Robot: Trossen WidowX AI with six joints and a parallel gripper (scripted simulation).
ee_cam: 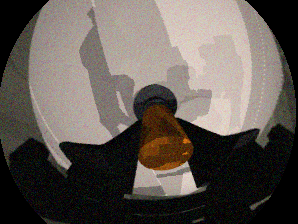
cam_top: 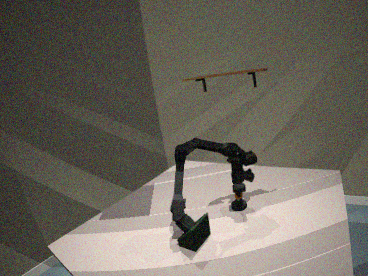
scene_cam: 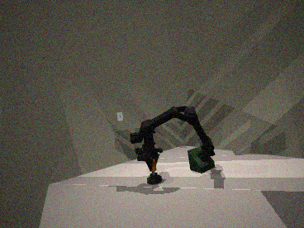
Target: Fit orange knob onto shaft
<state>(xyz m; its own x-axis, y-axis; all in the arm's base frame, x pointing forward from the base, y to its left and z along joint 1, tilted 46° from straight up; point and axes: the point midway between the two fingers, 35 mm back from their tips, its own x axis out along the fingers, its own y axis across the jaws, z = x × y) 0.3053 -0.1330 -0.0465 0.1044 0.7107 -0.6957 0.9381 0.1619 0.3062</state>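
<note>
The orange knob lies 30 mm above my gripper tip. Also, from my gripper tip: dark round pedestal 40 mm below.
</note>
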